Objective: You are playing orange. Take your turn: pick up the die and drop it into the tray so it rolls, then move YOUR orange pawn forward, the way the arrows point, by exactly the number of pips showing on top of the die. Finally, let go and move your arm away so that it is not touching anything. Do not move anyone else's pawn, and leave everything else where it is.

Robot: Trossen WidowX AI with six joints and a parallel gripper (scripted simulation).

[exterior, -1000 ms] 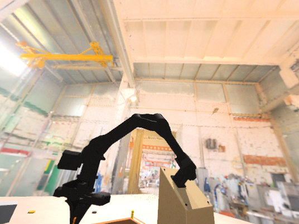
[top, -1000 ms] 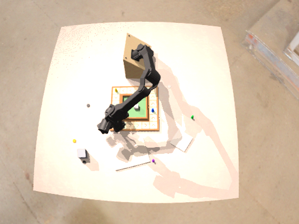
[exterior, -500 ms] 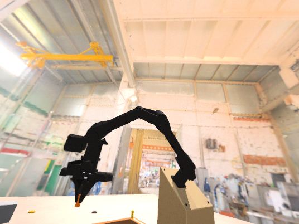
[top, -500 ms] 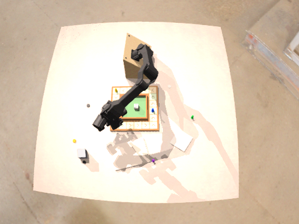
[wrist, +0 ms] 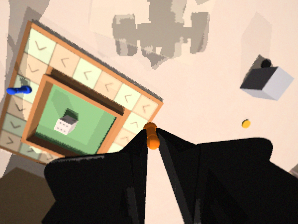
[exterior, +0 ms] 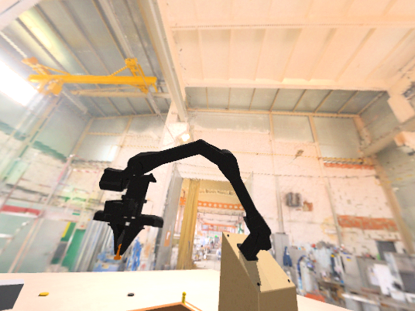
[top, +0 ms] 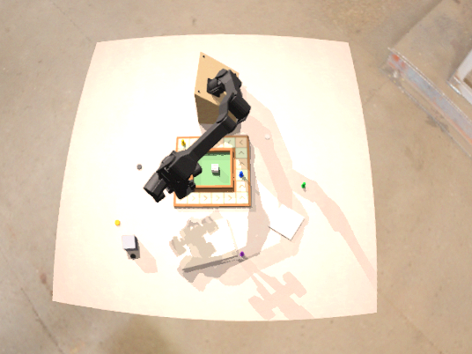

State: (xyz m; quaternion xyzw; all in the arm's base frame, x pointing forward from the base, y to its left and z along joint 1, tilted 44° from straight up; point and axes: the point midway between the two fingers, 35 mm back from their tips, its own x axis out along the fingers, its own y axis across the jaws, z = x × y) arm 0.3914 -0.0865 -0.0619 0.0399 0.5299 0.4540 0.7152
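The blue pawn lies 22 cm to the left of my gripper tip, 11 cm below it and 10 cm behind it. Also, from my gripper tip: orange pawn (1 cm above); then white die (12 cm to the left, 12 cm below, 12 cm behind); then green tray (13 cm below, 12 cm behind, 11 cm to the left).
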